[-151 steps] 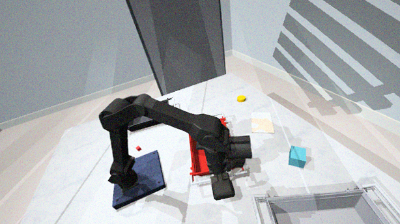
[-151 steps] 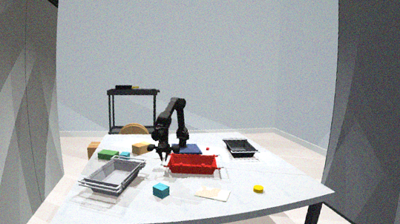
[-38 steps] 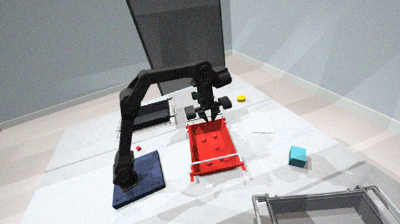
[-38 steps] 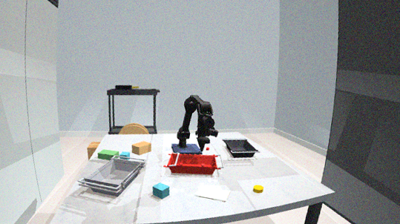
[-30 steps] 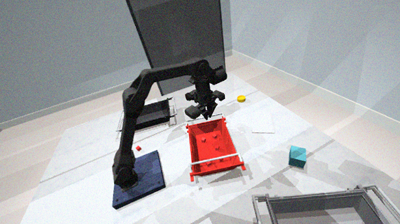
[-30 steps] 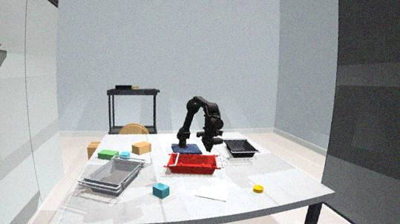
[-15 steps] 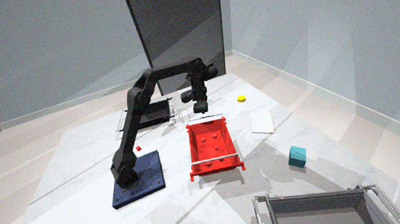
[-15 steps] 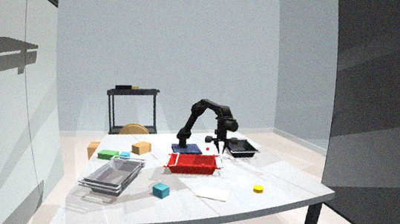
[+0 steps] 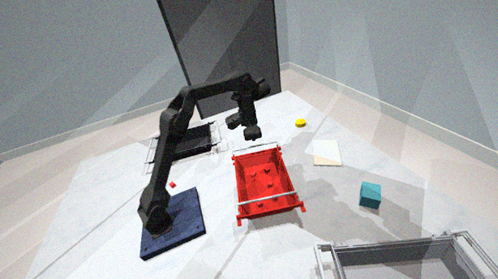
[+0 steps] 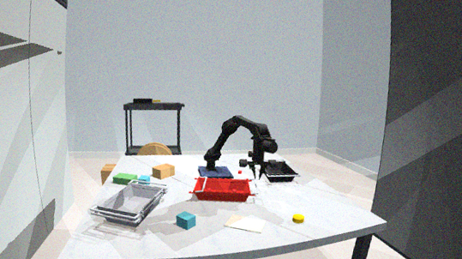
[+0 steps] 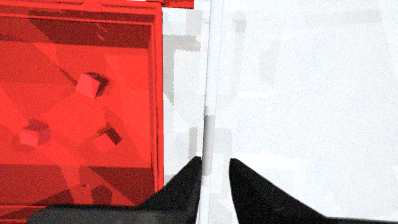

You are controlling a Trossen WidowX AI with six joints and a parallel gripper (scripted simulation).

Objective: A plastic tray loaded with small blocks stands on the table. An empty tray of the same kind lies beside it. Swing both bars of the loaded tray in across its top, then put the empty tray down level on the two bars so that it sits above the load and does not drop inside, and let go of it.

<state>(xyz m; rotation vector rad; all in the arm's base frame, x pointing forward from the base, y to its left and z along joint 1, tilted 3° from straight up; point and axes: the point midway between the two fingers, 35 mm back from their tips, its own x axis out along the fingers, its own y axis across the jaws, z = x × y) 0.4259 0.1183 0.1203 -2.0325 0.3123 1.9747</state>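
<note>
The black tray is 27 cm to the left of my gripper tip, 26 cm behind it and 5 cm below it. From my gripper tip the other things lie so: yellow disc (29 cm ahead, 9 cm below, 6 cm to the left); cream sheet (24 cm ahead, 16 cm to the right, 9 cm below).
</note>
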